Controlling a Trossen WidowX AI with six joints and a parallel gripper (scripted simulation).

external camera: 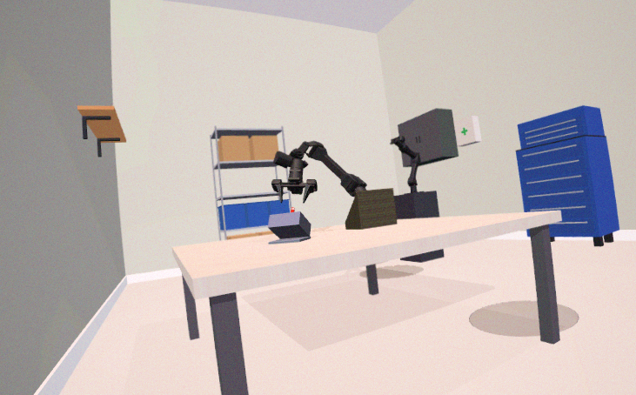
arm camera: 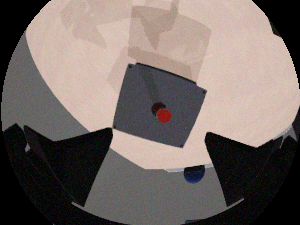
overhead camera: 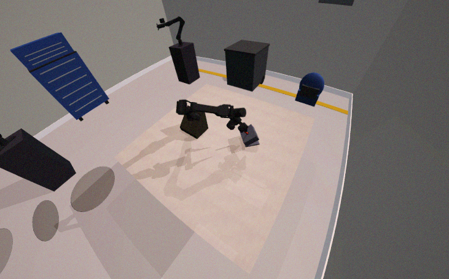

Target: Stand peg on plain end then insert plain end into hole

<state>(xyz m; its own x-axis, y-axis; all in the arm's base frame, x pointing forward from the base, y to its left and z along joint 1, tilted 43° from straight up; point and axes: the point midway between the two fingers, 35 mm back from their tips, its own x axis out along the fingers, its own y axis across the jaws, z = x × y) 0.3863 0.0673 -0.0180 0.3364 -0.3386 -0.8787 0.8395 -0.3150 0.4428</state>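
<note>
The red peg lies 10 mm ahead of my gripper tip, 10 mm to the left of it and 40 mm below it. Also, from my gripper tip: sloped panel (30 mm ahead, 30 mm to the left, 90 mm below).
</note>
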